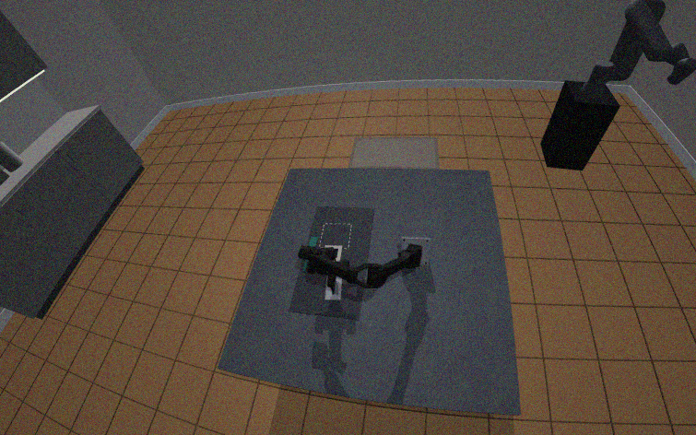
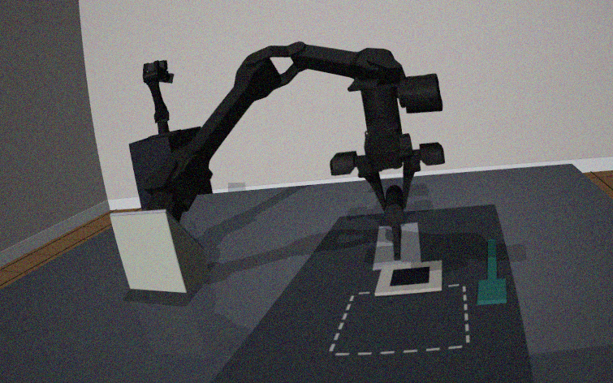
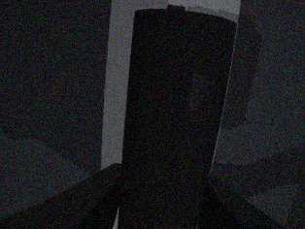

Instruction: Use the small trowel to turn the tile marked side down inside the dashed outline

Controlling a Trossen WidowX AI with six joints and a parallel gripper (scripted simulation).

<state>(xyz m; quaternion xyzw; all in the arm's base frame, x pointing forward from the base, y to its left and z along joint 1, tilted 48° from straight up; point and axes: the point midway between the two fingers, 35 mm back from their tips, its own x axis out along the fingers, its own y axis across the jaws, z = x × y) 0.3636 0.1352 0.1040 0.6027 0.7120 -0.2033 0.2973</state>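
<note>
My gripper tip is now 30 mm short of the dark mat, 130 mm to the left of it and 80 mm above it. Round my gripper tip: white tile (50 mm ahead, 140 mm to the right, 60 mm below); teal trowel (170 mm ahead, 150 mm to the right, 60 mm below).
</note>
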